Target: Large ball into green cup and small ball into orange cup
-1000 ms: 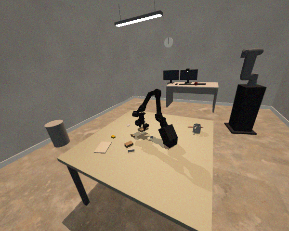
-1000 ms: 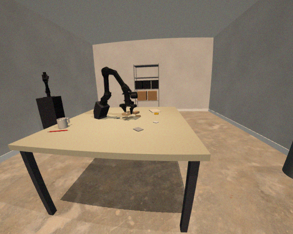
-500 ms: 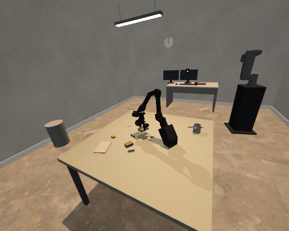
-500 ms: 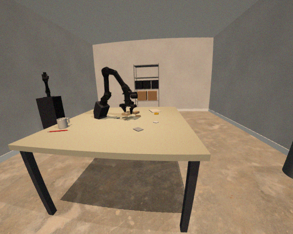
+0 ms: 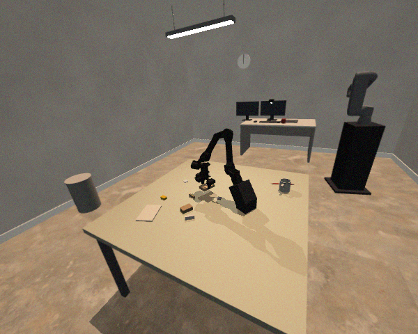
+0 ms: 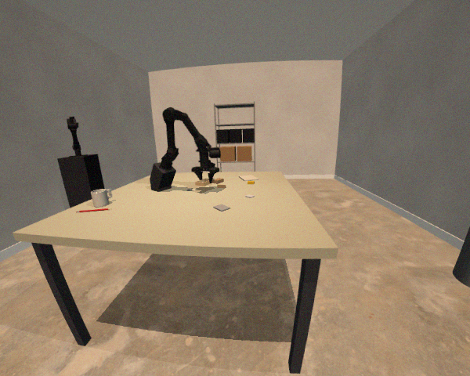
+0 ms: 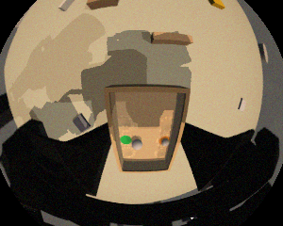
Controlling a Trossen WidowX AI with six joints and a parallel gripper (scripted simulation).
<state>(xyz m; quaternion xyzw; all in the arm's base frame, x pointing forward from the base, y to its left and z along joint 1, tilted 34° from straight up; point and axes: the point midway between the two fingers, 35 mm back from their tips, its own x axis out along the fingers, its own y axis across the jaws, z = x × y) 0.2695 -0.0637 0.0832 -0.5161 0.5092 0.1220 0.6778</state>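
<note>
Now: the wooden puzzle 3 cm below my hand, 1 cm to the right of it and 1 cm behind it. The rest, counted from my hand: flat wooden piece 10 cm ahead, 8 cm below, 6 cm to the left; yellow block 32 cm ahead, 11 cm to the left, 8 cm below; brown block 22 cm to the left, 9 cm ahead, 8 cm below.
</note>
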